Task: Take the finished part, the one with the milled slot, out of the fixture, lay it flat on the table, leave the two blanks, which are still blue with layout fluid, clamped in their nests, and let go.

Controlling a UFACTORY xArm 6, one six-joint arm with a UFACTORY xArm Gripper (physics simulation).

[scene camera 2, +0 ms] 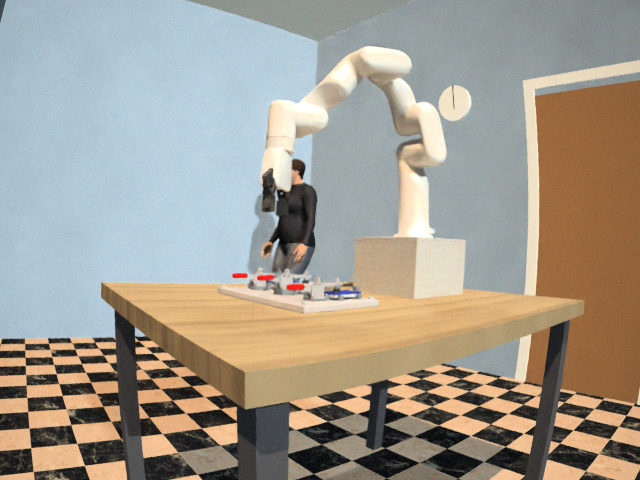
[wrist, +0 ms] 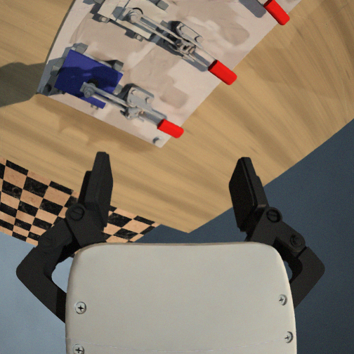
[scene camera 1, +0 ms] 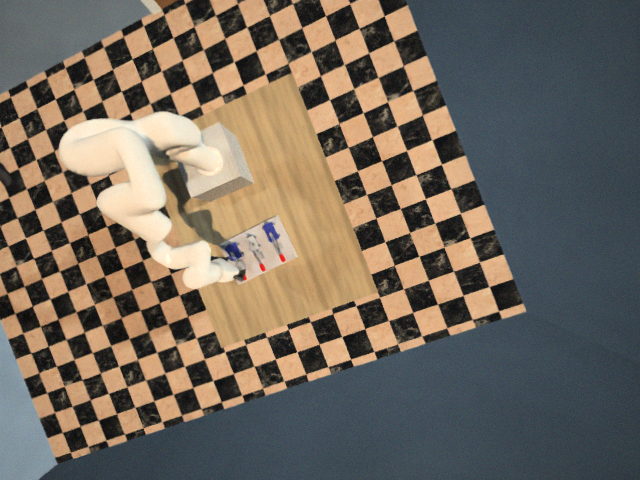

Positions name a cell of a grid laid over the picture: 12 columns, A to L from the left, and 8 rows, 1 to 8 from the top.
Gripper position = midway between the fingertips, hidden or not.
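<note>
I can see a fixture plate (scene camera 1: F5), which scene camera 2 shows me too, the plate (scene camera 2: F6), as does the wrist view, the plate (wrist: G2). There is a blue blank (wrist: C2) as well. And my own gripper (wrist: F4) is in sight.
</note>
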